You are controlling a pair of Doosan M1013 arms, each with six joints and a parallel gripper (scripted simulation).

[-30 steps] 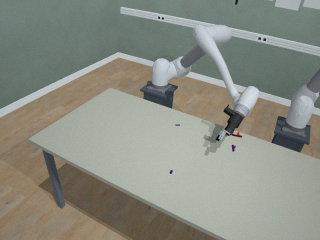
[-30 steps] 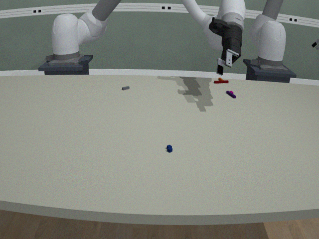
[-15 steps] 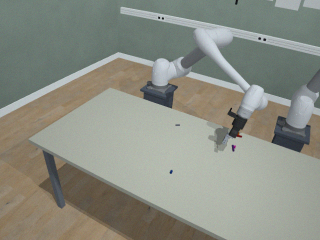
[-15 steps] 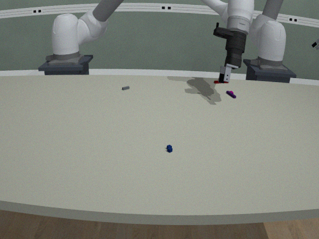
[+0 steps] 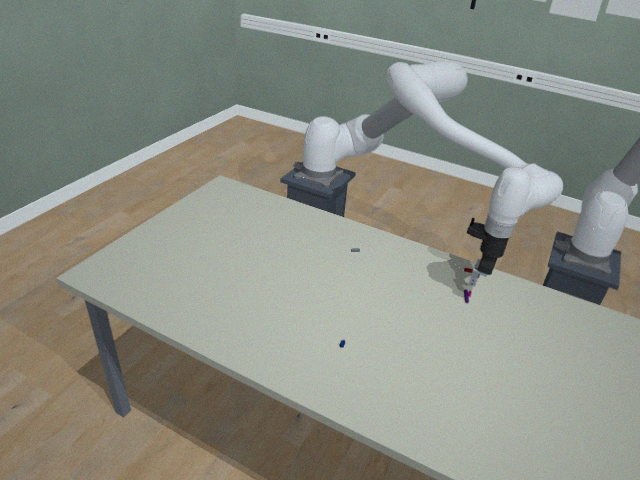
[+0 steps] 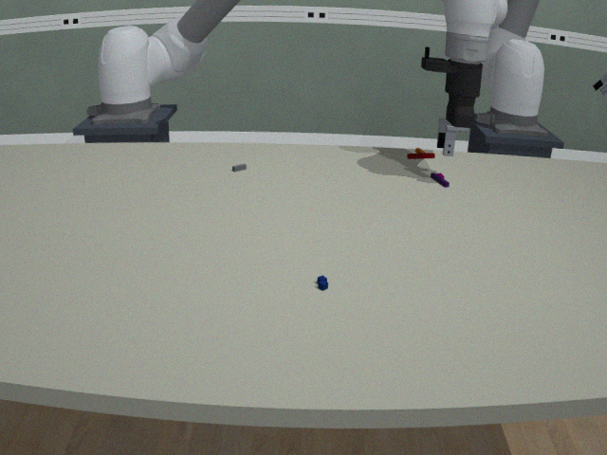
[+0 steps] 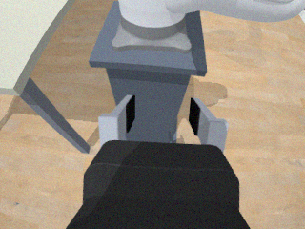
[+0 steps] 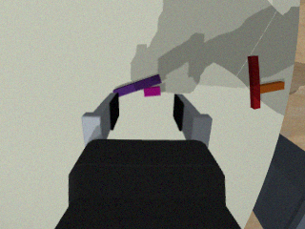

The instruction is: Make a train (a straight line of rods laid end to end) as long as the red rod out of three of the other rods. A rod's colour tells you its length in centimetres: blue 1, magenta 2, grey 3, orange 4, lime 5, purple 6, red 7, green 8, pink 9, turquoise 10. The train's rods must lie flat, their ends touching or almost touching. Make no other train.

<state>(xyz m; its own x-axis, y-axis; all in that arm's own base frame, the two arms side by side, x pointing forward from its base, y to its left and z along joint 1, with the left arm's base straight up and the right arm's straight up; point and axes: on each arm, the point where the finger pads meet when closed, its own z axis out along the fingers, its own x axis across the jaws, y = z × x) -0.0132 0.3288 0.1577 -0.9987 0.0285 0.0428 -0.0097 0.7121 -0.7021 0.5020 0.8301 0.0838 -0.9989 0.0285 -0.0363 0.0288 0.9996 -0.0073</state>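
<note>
Now: right hand 80 mm above the purple rod, 10 mm to the left of it and 10 mm short of it. From my right hand the other things lie so: red rod (140 mm behind, 80 mm below, 20 mm to the right); then orange rod (170 mm behind, 80 mm below, 10 mm to the right); then magenta rod (80 mm below).
</note>
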